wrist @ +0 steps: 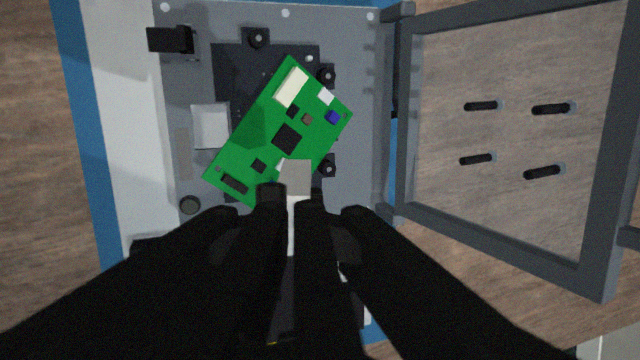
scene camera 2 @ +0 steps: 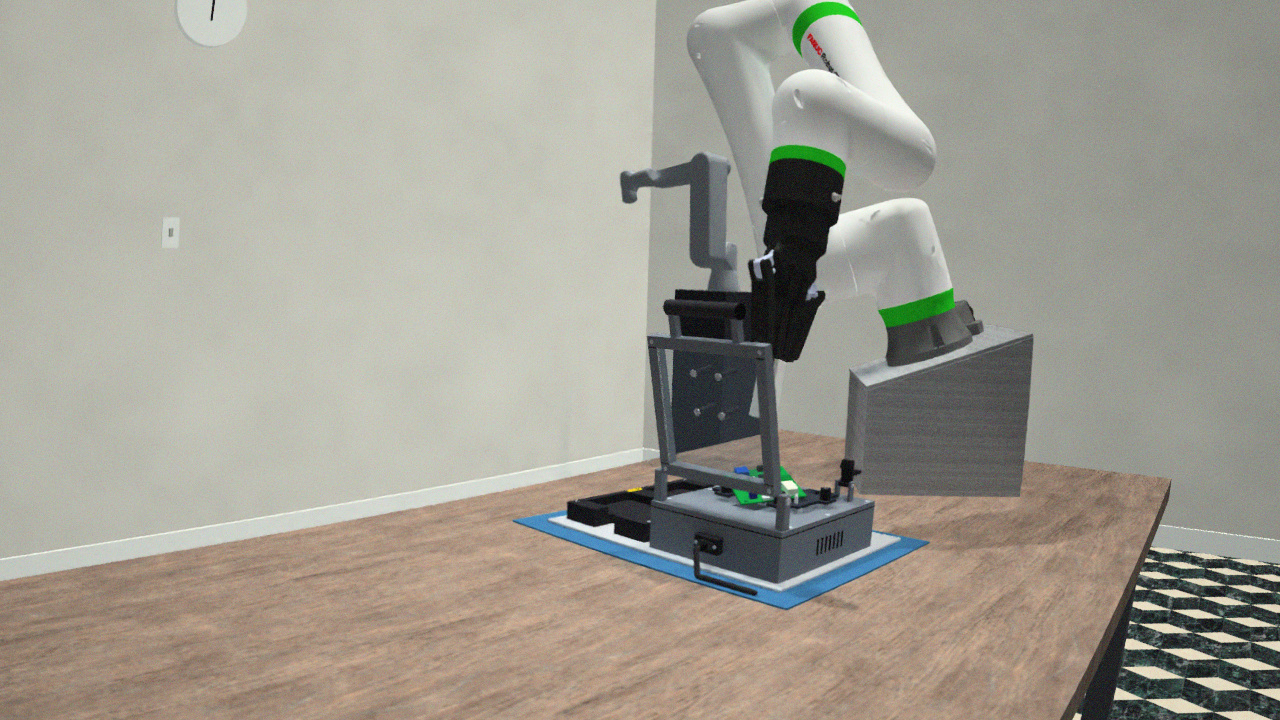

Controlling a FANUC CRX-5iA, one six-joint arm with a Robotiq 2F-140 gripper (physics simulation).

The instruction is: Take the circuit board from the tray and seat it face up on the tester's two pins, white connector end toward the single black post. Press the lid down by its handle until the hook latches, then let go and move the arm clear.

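Frame: origin at the arm's base, x left, y back, z up, level; millimetres.
Seen in the pictures: gripper, fingertip midpoint: (wrist: 298, 181); arm's base, link origin: (scene camera 2: 930, 352).
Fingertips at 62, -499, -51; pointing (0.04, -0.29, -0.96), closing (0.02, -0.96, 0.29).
Note:
Offsets run from my fingertips to a thing's top centre, as dx, dy, dz. "spot": to the spot under its first point. Level surfaces: height alone.
The green circuit board (scene camera 2: 744, 490) (wrist: 310, 137) lies face up and askew across the tester @[spot: +36, -107, -104] (scene camera 2: 716, 530) (wrist: 350, 30); its white connector @[+54, -11, -64] (wrist: 291, 86) is toward the upper part of the wrist view. The single black post @[+86, +12, -68] (wrist: 258, 38) stands apart from that end. The pins under the board are hidden. The lid @[+30, -112, +130] (scene camera 2: 766, 411) (wrist: 607, 150) stands open, with its black handle @[+31, -135, +129] (scene camera 2: 704, 309) at the top. The hook @[+80, +68, -43] (scene camera 2: 848, 471) (wrist: 170, 40) stands at the tester's opposite side. My gripper (scene camera 2: 787, 356) (wrist: 298, 181) is shut and empty, above the board, close beside the raised lid.
The black tray @[spot: -158, -102, -127] (scene camera 2: 597, 513) sits beside the tester on the blue mat @[dz -148] (scene camera 2: 787, 601) (wrist: 85, 100). A bent black lever @[spot: +84, -141, -144] (scene camera 2: 726, 585) sticks out in front of the tester. The robot's grey pedestal (scene camera 2: 939, 420) and a grey jointed stand (scene camera 2: 708, 210) are behind.

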